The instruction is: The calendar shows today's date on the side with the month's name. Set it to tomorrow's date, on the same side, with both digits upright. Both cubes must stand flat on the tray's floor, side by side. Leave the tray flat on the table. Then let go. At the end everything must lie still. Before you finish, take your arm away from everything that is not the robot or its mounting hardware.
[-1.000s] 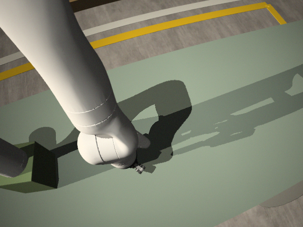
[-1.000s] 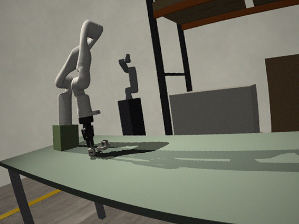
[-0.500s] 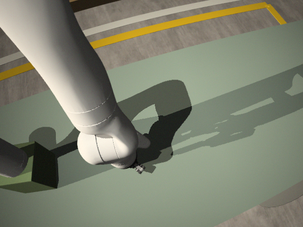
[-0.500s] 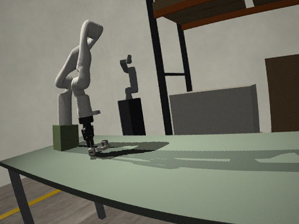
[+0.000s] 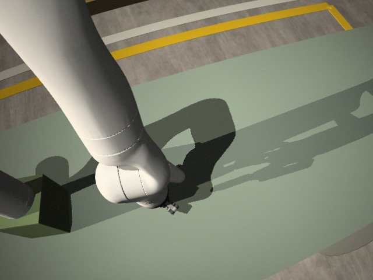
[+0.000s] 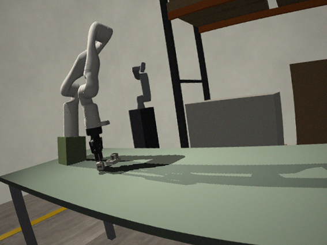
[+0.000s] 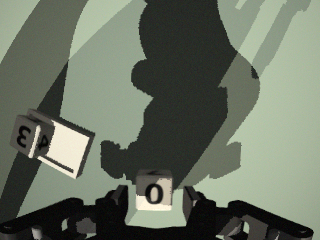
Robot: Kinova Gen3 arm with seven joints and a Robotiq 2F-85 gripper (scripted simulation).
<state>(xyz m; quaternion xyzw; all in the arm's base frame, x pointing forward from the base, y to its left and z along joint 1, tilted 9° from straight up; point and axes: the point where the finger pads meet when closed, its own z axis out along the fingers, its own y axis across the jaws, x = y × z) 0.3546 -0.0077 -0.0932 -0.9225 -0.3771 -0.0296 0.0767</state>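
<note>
The white cube is 40 mm below my hand. The rest, counted from my hand: white tray 50 mm behind, 100 mm to the left, 50 mm below.
</note>
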